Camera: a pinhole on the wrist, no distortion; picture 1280 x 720 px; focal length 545.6 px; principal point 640.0 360.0 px. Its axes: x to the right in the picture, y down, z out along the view. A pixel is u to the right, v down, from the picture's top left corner.
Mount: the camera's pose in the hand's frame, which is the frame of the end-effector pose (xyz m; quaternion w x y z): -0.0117 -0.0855 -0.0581 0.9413 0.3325 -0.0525 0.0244
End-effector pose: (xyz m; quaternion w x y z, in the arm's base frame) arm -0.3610 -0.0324 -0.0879 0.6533 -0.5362 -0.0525 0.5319
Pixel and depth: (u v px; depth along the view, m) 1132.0 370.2 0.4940
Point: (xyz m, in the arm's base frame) -0.1924 0.5597 0.1670
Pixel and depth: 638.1 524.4 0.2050
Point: -0.3582 0.0548 0.1134
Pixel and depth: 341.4 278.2 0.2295
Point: -0.3151 -0.0569 0.2188
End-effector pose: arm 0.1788 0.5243 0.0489 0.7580 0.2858 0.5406 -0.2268
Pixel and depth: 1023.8 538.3 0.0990
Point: 0.1461 0.4017 -0.0066
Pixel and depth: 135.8 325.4 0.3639
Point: -0.0399 0.1754 0.3836
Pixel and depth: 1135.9 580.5 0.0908
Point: 0.1543 0.4090 -0.0179
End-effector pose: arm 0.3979 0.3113 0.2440 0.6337 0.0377 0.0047 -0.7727
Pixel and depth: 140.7 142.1 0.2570
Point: 0.1227 0.6262 0.2967
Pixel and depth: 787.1 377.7 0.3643
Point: 0.0766 0.3042 0.4698
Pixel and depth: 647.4 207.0 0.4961
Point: -0.1030 0.4316 0.4647
